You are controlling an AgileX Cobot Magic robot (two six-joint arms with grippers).
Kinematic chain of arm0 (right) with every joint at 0, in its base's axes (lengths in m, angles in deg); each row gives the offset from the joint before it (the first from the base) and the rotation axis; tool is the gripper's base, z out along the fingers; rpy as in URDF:
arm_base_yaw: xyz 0 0 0.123 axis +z
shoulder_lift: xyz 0 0 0 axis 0.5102 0.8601 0
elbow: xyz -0.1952 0.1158 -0.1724 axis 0.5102 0.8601 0
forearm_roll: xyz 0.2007 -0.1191 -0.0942 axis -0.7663 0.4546 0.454
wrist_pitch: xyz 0 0 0 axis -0.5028 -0.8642 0.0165
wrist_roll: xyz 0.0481 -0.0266 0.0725 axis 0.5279 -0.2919 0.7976
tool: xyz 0 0 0 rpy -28.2 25.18 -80.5
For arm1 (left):
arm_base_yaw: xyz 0 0 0.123 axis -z
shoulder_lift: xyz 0 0 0 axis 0.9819 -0.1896 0
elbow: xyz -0.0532 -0.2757 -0.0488 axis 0.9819 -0.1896 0
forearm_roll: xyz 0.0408 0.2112 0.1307 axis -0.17 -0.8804 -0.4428
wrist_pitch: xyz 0 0 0 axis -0.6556 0.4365 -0.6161
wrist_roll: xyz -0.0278 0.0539 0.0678 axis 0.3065 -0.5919 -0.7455
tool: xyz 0 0 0 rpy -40.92 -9.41 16.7
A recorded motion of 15 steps. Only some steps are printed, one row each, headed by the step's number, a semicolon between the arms.
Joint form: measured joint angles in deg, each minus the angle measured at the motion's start. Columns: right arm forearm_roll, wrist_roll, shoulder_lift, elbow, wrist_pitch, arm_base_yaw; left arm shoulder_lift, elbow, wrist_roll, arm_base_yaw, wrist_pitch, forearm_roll.
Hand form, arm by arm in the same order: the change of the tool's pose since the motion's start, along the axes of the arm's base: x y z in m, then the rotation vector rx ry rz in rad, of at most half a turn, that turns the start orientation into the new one. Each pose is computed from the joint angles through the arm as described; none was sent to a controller.
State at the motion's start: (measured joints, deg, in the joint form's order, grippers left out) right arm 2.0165 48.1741 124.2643 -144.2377 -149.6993 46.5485; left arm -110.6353 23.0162 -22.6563 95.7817 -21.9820 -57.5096
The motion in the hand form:
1: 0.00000 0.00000 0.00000 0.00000 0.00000 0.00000; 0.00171 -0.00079 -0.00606 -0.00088 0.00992 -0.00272
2: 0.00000 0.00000 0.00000 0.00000 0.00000 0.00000; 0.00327 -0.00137 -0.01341 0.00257 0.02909 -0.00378
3: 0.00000 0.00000 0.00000 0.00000 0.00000 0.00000; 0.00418 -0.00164 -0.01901 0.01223 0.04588 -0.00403
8: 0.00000 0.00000 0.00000 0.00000 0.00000 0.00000; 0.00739 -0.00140 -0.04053 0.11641 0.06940 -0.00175
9: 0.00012 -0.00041 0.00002 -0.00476 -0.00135 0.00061; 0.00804 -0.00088 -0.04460 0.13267 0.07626 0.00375
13: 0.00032 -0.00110 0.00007 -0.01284 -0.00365 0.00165; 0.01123 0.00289 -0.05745 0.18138 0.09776 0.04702
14: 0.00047 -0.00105 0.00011 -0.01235 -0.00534 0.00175; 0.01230 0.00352 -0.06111 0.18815 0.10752 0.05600
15: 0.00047 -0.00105 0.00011 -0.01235 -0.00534 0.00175; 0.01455 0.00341 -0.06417 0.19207 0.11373 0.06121
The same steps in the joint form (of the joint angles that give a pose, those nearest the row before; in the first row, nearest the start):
1: 0.00 0.00 0.00 0.00 0.00 0.00; -1.59 0.02 0.00 0.00 -1.06 -0.04
2: 0.00 0.00 0.00 0.00 0.00 0.00; -3.25 0.02 0.00 0.00 -1.64 -0.04
3: 0.00 0.00 0.00 0.00 0.00 0.00; -4.37 0.02 -0.26 0.00 -1.62 -0.04
8: 0.00 0.00 0.00 0.00 0.00 0.00; -8.72 0.02 -6.13 0.00 -1.76 0.83
9: 0.29 0.00 0.00 0.00 0.00 0.00; -9.53 0.02 -7.13 0.00 -1.74 1.34
13: 0.77 0.00 0.00 0.00 0.00 0.00; -12.21 0.12 -10.76 0.00 -1.87 4.69
14: 0.77 0.00 0.00 0.00 0.10 0.00; -13.02 0.26 -11.20 0.00 -1.87 5.36
15: 0.77 0.00 0.00 0.00 0.10 0.00; -13.90 0.72 -11.44 0.00 -1.87 5.75

